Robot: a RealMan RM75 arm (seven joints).
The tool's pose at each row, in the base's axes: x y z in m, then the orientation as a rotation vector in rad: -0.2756, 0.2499, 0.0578, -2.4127, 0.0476, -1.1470; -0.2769, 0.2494, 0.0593, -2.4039, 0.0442, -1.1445; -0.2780, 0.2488, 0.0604, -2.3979, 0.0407, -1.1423; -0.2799, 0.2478, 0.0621, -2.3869, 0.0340, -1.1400; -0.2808, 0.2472, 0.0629, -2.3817, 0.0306, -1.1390; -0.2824, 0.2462, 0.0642, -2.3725, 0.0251, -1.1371; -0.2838, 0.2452, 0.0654, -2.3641, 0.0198, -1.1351; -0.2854, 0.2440, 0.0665, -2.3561, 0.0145, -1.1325; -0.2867, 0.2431, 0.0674, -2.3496, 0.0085, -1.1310; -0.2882, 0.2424, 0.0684, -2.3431, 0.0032, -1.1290; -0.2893, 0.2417, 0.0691, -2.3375, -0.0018, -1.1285; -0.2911, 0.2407, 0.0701, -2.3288, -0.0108, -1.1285; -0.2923, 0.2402, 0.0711, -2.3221, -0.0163, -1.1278; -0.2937, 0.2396, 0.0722, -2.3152, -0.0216, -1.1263
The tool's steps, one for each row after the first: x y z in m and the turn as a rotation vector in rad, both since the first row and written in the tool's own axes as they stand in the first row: 0.0004, -0.0004, -0.0020, 0.0093, 0.0004, 0.0016; 0.0006, -0.0005, -0.0036, 0.0162, 0.0001, 0.0021; 0.0008, -0.0007, -0.0064, 0.0283, 0.0007, 0.0022; 0.0009, -0.0006, -0.0077, 0.0341, 0.0010, 0.0021; 0.0010, -0.0005, -0.0100, 0.0442, 0.0015, 0.0022; 0.0012, -0.0004, -0.0121, 0.0536, 0.0018, 0.0022; 0.0013, 0.0000, -0.0143, 0.0629, 0.0015, 0.0023; 0.0013, 0.0002, -0.0161, 0.0708, 0.0014, 0.0010; 0.0012, 0.0001, -0.0181, 0.0786, 0.0011, 0.0003; 0.0011, 0.0003, -0.0195, 0.0850, 0.0016, -0.0010; 0.0009, 0.0005, -0.0218, 0.0952, 0.0026, -0.0040; 0.0010, 0.0003, -0.0234, 0.1028, 0.0032, -0.0052; 0.0010, 0.0001, -0.0253, 0.1107, 0.0034, -0.0060
